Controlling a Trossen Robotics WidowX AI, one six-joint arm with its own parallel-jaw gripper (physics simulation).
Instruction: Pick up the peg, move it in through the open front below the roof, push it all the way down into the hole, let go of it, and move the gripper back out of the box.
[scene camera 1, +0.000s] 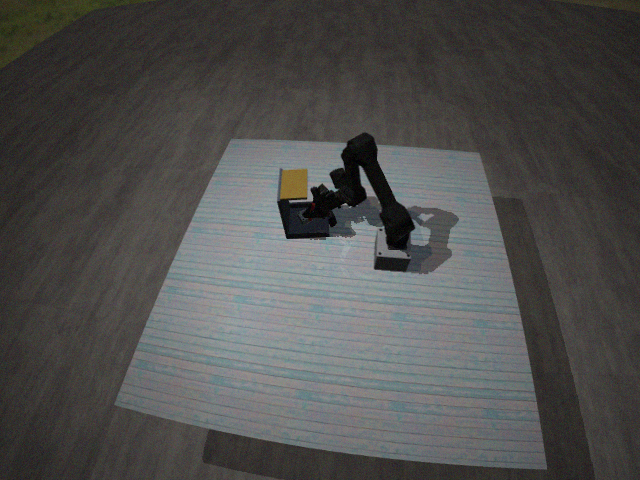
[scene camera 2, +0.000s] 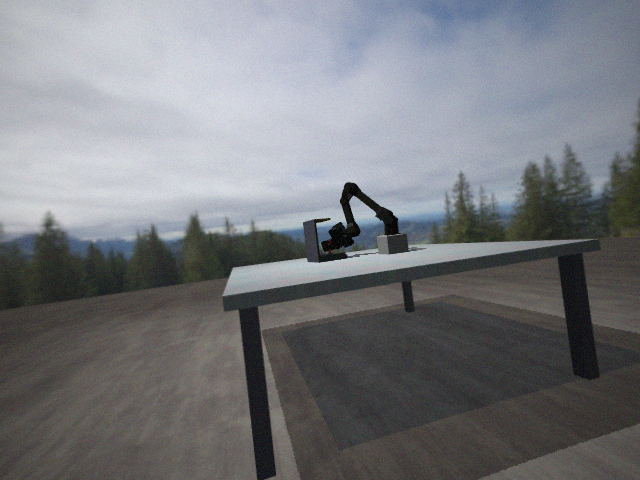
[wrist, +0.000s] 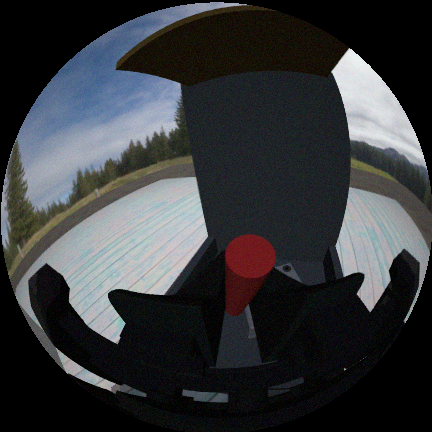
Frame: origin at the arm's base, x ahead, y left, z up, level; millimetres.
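Seen in the pictures: gripper, fingertip midpoint: (scene camera 1: 303, 215) (scene camera 2: 325, 248); arm's base, origin of the base link: (scene camera 1: 396, 241) (scene camera 2: 392, 234).
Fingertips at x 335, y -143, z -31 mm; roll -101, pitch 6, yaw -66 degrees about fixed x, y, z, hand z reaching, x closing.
Offsets run from my fingertips to a thing's top centre. "pt": to the spot under its first point. Level surfaces: height alone.
The red peg @(dx -32, dy -15, dz +45 mm) (scene camera 1: 312, 207) (scene camera 2: 329, 248) (wrist: 250, 256) stands between the fingers of my gripper (scene camera 1: 311, 210) (scene camera 2: 327, 248) (wrist: 234, 255), which is shut on it. In the wrist view the peg's round top faces the camera, and its lower end is hidden between the fingers. The dark box @(dx -11, dy -23, dz +156 mm) (scene camera 1: 285, 222) (scene camera 2: 311, 240) (wrist: 270, 165) has a tall back wall and a yellow roof @(pt dx +17, dy -16, dz +156 mm) (scene camera 1: 294, 184) (wrist: 240, 42). The gripper is low over the box floor, in front of the back wall and below roof height. A corner of a grey plate @(dx -3, dy -33, dz -27 mm) (wrist: 287, 268) with a screw shows beside the peg. The hole is hidden.
Low side walls (wrist: 192, 267) (wrist: 331, 265) of the box rise left and right of the fingers in the wrist view. The arm's base block (scene camera 1: 391, 255) (scene camera 2: 392, 243) stands on the pale striped table @(dz -68 mm) (scene camera 1: 320, 330) (scene camera 2: 413, 260), to the right of the box.
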